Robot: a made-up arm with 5 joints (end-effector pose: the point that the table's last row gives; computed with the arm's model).
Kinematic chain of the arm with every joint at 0, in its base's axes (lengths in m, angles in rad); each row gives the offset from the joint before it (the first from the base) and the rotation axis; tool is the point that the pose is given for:
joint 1: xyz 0 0 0.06 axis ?
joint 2: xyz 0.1 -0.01 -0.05 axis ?
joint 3: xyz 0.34 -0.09 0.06 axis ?
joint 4: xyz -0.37 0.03 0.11 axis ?
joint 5: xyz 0.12 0.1 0 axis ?
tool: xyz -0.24 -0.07 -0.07
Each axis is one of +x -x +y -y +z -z.
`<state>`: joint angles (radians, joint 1 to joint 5).
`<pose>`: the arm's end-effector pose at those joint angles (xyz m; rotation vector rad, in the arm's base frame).
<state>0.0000 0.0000 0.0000 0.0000 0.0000</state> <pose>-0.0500 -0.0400 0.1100 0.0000 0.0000 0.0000</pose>
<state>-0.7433 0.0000 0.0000 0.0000 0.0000</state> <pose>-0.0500 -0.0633 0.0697 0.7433 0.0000 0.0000</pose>
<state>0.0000 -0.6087 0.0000 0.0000 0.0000</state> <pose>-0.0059 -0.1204 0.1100 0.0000 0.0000 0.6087</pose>
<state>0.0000 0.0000 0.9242 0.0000 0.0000</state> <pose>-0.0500 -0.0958 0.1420 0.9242 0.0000 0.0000</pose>
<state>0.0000 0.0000 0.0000 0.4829 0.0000</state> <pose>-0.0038 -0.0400 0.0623 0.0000 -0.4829 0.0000</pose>
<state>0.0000 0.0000 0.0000 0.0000 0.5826</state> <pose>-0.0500 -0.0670 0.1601 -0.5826 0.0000 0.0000</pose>
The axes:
joint 1: -x
joint 2: -z
joint 3: +x
joint 4: -y
joint 5: -x

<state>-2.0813 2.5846 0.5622 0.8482 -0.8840</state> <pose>0.1578 -0.0230 0.0063 0.2709 0.5294 -2.4161</pose>
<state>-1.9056 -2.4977 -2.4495 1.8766 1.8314</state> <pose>0.2632 -0.0098 0.1429 -0.1339 0.5234 1.6147</pose>
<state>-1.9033 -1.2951 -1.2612 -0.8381 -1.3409</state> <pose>-0.0449 0.1619 -0.0413 1.7798 -0.3044 0.5270</pose>
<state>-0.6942 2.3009 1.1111 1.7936 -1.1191</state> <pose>0.0190 -0.1459 0.1489 -1.1211 -1.8731 -1.3915</pose>
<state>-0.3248 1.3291 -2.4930 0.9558 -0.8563</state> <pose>-0.1242 -0.0319 0.0103 -0.7468 0.9213 0.1205</pose>
